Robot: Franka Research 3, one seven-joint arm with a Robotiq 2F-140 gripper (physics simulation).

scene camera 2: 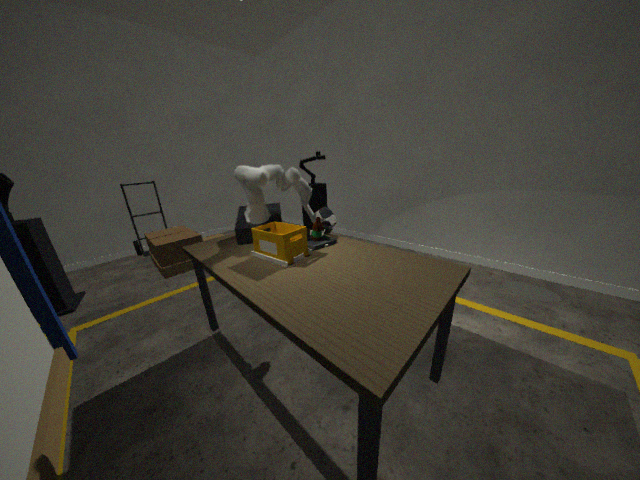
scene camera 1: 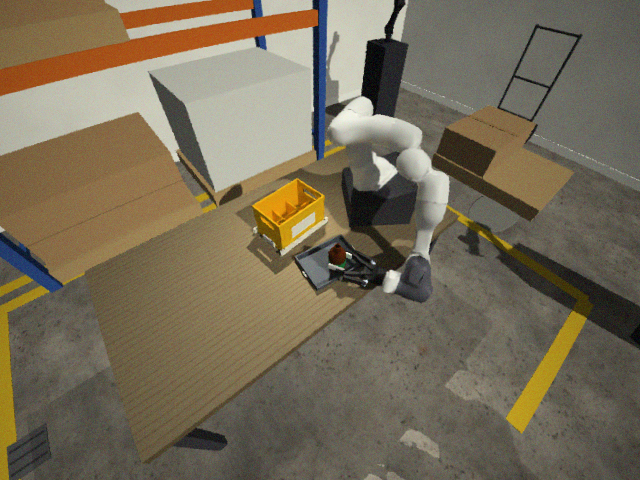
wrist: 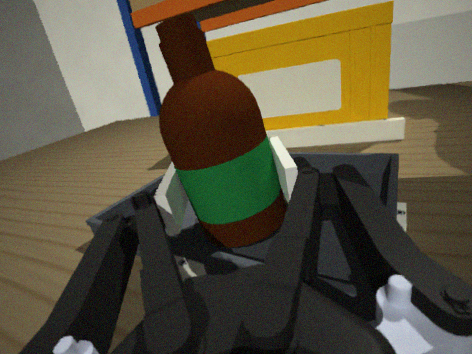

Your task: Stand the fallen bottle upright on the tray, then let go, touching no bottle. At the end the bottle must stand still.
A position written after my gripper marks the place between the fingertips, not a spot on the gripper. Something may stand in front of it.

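My gripper [scene camera 1: 332,258] is here where I can see it, and I see a brown bottle [wrist: 210,122] as well.
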